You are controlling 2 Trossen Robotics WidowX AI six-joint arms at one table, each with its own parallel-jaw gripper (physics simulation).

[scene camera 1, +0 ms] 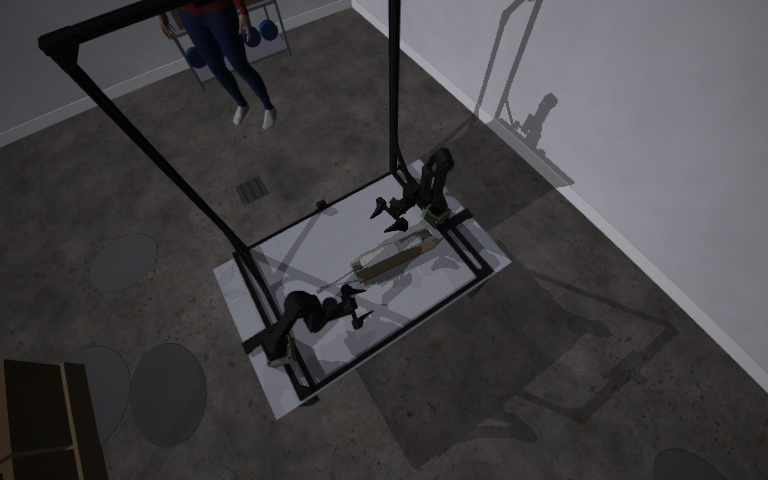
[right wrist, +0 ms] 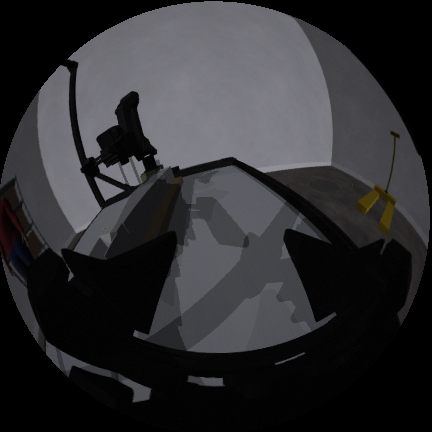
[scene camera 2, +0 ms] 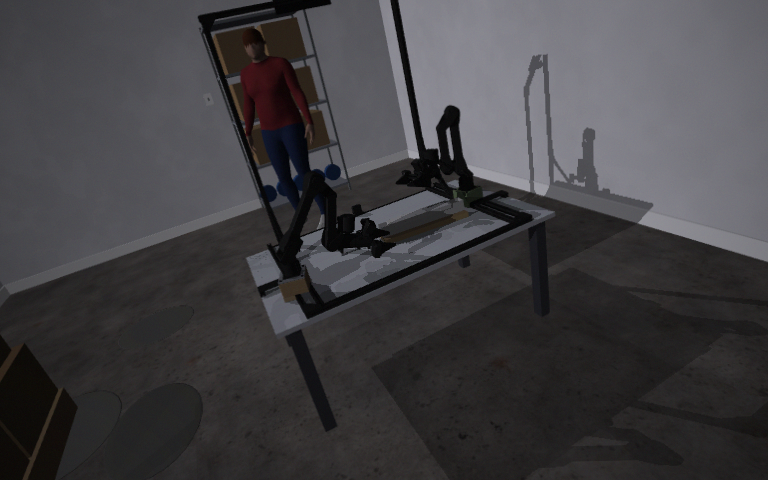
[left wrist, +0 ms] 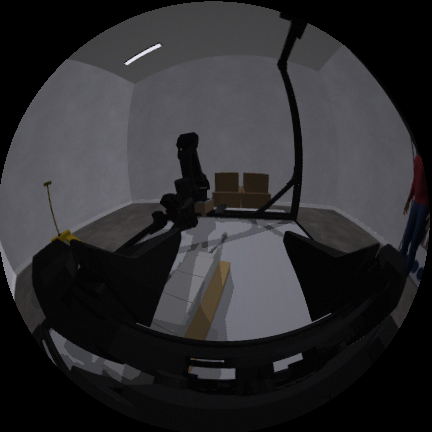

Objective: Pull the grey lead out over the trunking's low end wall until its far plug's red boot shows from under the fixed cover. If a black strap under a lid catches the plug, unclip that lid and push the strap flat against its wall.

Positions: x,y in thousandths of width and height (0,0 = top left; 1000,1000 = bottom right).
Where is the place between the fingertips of my right gripper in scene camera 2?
511,497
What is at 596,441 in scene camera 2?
A tan trunking.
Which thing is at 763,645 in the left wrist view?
My left gripper.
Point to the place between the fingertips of my left gripper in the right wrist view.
At 214,369
